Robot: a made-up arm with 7 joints.
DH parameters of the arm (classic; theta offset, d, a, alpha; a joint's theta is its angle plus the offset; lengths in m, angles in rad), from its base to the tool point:
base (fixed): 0 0 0 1.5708
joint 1: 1.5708 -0.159 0 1.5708
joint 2: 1.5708 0 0 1.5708
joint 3: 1.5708 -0.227 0 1.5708
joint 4: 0 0 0 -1.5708
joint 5: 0 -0.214 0 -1.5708
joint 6: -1.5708 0 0 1.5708
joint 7: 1.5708 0 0 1.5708
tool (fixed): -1.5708 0 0 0
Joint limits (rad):
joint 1: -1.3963..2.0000
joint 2: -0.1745..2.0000
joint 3: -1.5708..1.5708
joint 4: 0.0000..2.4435
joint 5: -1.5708..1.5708
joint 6: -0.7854..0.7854
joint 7: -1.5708..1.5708
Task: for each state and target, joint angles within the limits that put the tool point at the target. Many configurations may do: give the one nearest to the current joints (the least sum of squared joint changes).
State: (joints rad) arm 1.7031 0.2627 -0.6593 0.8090 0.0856 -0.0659 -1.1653
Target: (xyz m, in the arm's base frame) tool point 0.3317 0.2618 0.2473
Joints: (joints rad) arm 1.9972 0.3909 -0.5906 0.5177 0.0856 -0.0659 -1.1653
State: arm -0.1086 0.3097 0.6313 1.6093 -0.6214 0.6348 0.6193
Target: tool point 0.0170 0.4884 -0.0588
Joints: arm -0.2593 0.7353 1.4212 1.4166 -0.6214 0.6348 0.6193
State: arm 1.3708 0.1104 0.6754 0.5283 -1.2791 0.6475 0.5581
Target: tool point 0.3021 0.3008 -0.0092
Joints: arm 1.0256 -0.0339 0.7915 1.4248 -1.2791 0.6475 0.5581
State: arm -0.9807 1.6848 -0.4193 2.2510 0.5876 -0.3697 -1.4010
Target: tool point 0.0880 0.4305 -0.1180
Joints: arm -0.5247 2.0000 -0.8863 1.5908 0.5876 -0.3697 -1.4010
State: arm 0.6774 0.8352 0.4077 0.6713 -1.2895 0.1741 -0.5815
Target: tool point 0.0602 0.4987 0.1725
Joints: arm 0.7421 1.5782 0.4807 1.0127 -1.2895 0.1741 -0.5815
